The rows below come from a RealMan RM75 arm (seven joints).
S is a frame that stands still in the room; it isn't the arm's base.
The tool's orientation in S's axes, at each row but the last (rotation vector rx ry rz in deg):
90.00 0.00 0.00
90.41 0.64 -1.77
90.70 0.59 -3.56
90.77 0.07 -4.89
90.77 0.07 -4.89
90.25 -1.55 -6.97
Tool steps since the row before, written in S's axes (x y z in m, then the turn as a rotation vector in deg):
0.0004 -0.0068 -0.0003 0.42 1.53 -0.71
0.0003 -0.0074 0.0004 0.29 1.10 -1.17
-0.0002 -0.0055 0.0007 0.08 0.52 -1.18
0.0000 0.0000 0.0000 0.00 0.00 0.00
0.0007 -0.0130 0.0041 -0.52 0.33 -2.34
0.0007 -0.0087 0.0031 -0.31 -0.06 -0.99
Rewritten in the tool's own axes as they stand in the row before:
0.0004 -0.0003 0.0068 0.42 -0.71 -1.53
0.0004 0.0005 0.0074 0.31 -1.17 -1.10
-0.0001 0.0008 0.0055 0.12 -1.18 -0.51
0.0000 0.0000 0.0000 0.00 0.00 0.00
0.0012 0.0043 0.0129 -0.41 -2.37 -0.27
0.0013 0.0032 0.0086 -0.24 -1.01 0.09

